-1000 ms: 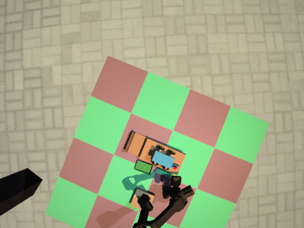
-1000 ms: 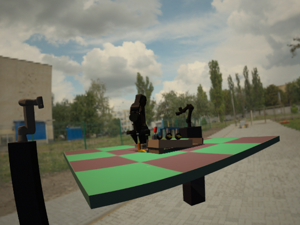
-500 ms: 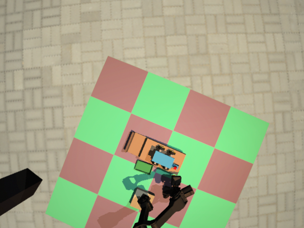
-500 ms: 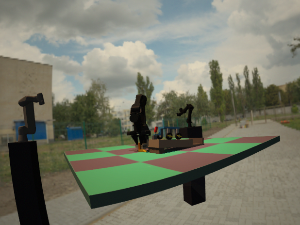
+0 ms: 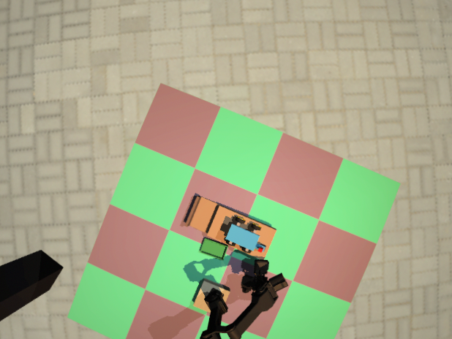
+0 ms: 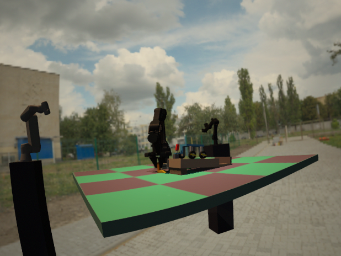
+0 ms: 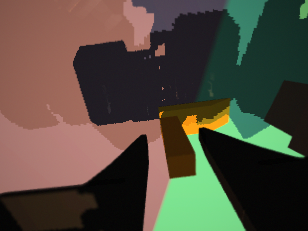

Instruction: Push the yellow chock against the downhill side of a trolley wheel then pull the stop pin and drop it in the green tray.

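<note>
The yellow chock lies 2 cm ahead of my gripper tip, 1 cm to the left of it and 1 cm below it. Also, from my gripper tip: red-headed stop pin: 12 cm ahead, 8 cm to the left, 10 cm above; green tray: 2 cm behind, 24 cm to the left, 4 cm below; blue trolley: 12 cm ahead, 18 cm to the left, 8 cm above.
</note>
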